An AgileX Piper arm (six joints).
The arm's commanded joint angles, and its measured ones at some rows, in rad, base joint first. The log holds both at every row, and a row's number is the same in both.
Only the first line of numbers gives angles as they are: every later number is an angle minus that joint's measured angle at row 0.
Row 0, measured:
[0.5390 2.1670 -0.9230 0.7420 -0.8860 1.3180]
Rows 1 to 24, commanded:
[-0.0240 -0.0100 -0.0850 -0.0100 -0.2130 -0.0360]
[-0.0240 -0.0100 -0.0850 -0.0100 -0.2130 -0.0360]
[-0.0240 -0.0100 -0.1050 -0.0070 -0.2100 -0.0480]
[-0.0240 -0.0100 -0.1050 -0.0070 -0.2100 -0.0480]
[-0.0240 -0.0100 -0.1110 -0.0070 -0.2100 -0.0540]
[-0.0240 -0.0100 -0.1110 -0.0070 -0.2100 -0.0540]
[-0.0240 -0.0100 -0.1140 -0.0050 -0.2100 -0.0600]
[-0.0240 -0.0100 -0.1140 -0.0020 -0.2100 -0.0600]
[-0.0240 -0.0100 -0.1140 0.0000 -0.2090 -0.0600]
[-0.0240 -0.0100 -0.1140 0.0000 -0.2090 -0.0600]
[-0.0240 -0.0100 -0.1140 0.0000 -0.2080 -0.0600]
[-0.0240 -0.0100 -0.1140 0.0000 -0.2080 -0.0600]
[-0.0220 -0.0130 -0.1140 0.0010 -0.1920 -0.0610]
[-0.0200 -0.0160 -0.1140 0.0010 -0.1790 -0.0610]
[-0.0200 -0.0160 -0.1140 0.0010 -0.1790 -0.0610]
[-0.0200 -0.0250 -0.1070 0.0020 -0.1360 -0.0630]
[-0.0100 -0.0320 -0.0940 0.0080 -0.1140 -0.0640]
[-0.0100 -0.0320 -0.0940 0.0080 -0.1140 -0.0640]
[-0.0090 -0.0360 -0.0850 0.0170 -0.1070 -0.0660]
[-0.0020 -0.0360 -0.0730 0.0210 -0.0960 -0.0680]
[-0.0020 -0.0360 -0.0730 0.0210 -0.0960 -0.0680]
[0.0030 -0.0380 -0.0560 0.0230 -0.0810 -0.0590]
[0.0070 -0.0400 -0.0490 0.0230 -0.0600 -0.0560]
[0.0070 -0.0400 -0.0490 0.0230 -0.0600 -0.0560]
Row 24, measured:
[0.0130 -0.0100 -0.0280 0.0860 0.0570 -0.0540]
